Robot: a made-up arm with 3 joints. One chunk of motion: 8 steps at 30 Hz.
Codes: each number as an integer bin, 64 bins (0 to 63) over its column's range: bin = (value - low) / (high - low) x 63, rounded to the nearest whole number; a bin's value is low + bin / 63 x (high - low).
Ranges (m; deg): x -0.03..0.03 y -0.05..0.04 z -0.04..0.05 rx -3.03..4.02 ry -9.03..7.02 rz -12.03..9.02
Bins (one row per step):
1: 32 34 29 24 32 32
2: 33 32 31 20 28 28
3: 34 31 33 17 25 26
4: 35 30 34 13 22 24
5: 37 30 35 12 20 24
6: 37 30 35 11 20 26
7: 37 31 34 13 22 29
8: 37 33 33 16 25 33
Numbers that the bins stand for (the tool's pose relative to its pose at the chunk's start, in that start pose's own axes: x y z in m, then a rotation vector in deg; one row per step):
1: 0.0005 -0.0014 0.0014 -0.34 -0.88 -1.34
2: 0.0014 -0.0043 0.0043 -0.79 -1.90 -2.67
3: 0.0024 -0.0057 0.0071 -1.13 -2.66 -3.34
4: 0.0033 -0.0071 0.0086 -1.58 -3.43 -4.01
5: 0.0052 -0.0071 0.0100 -1.69 -3.93 -4.01
6: 0.0052 -0.0071 0.0100 -1.80 -3.93 -3.34
7: 0.0052 -0.0057 0.0086 -1.58 -3.43 -2.34
8: 0.0052 -0.0029 0.0071 -1.24 -2.66 -1.00

